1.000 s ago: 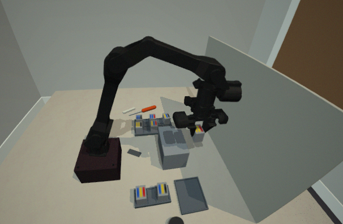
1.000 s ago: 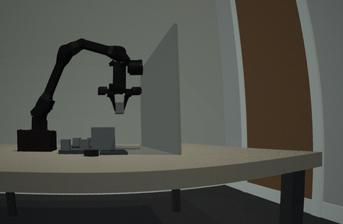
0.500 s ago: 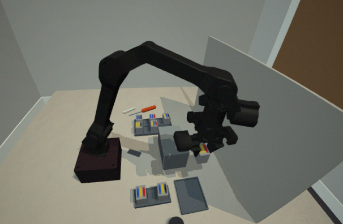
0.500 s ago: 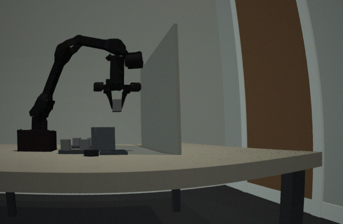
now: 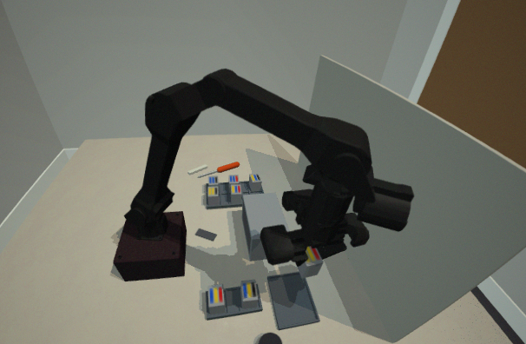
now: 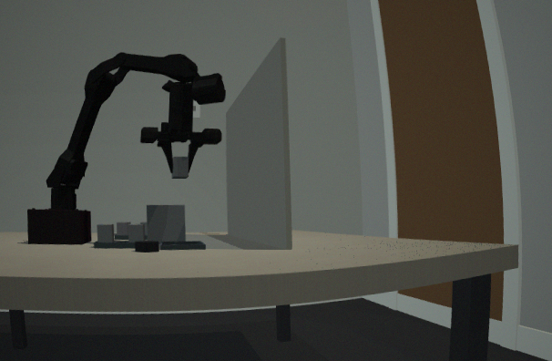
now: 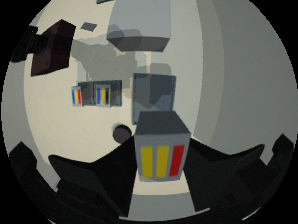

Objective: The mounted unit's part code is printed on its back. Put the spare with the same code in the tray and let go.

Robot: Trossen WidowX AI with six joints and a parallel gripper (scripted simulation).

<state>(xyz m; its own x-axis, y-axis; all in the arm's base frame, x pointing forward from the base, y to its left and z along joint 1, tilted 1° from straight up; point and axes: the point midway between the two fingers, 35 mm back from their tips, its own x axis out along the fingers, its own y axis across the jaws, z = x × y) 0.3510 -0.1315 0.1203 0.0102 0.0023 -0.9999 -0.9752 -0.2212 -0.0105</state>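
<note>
The dark tray is 160 mm below my gripper tip. From my gripper tip the other things lie so: rack: 160 mm below, 140 mm behind, 10 mm to the right; black cylinder: 160 mm below, 110 mm to the right, 60 mm behind; grey spare: 20 mm above.
</note>
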